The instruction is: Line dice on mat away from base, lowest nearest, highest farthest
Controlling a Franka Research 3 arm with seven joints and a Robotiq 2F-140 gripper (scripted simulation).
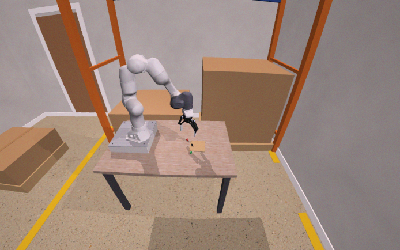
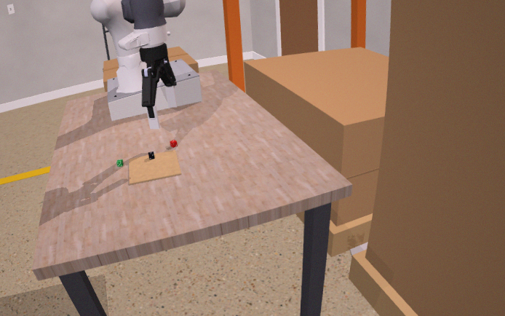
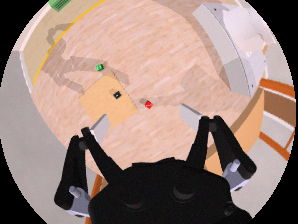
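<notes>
Right now the red die is 10 cm below my hand, 2 cm behind it and 1 cm to the left of it. Round my hand: green die (15 cm to the right, 10 cm below, 5 cm ahead); tan mat (11 cm below, 9 cm ahead, 5 cm to the right); black die (10 cm below, 5 cm to the right, 5 cm ahead).
</notes>
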